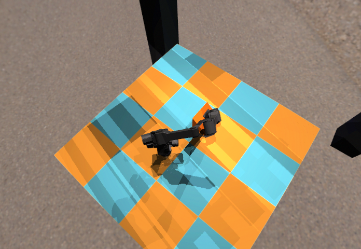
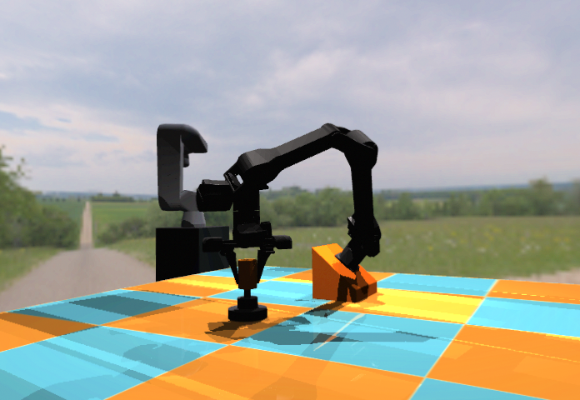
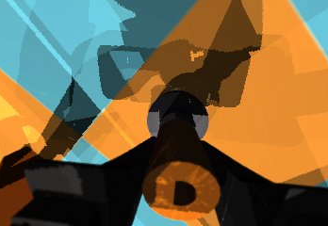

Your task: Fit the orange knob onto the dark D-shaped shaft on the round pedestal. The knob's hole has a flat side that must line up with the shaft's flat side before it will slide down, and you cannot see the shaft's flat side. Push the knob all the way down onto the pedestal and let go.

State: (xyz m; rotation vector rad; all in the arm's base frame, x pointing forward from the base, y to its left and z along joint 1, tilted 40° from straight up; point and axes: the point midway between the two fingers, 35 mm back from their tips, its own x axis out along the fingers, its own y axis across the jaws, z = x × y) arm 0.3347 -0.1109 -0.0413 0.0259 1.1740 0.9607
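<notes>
Now: gripper tip 2 cm below the orange knob. Also, from my gripper tip: round pedestal 4 cm below.
</notes>
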